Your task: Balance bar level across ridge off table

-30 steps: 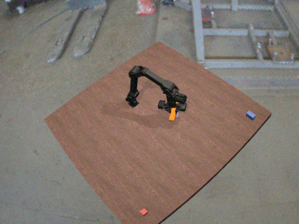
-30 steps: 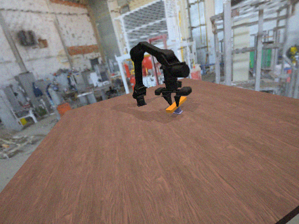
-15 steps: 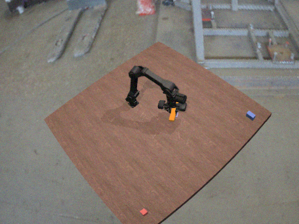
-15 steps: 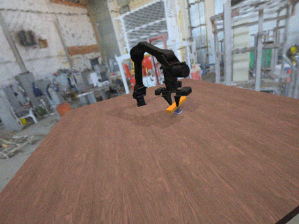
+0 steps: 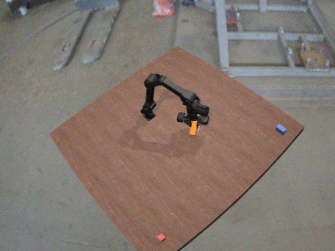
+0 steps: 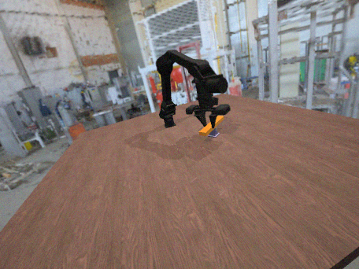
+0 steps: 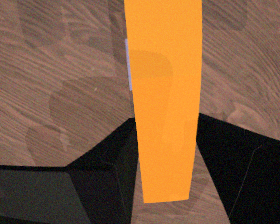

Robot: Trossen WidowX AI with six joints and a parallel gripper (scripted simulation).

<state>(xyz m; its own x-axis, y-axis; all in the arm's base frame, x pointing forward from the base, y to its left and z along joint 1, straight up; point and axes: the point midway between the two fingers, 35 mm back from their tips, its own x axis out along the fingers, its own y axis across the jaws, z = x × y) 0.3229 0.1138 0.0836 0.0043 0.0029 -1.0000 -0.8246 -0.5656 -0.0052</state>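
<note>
The bar lies 20 mm to the left of my gripper tip and 20 mm behind it. Also, from my gripper tip: small red block: 610 mm to the right, 420 mm ahead, 30 mm below; small blue block: 420 mm ahead, 390 mm to the left, 30 mm below.
</note>
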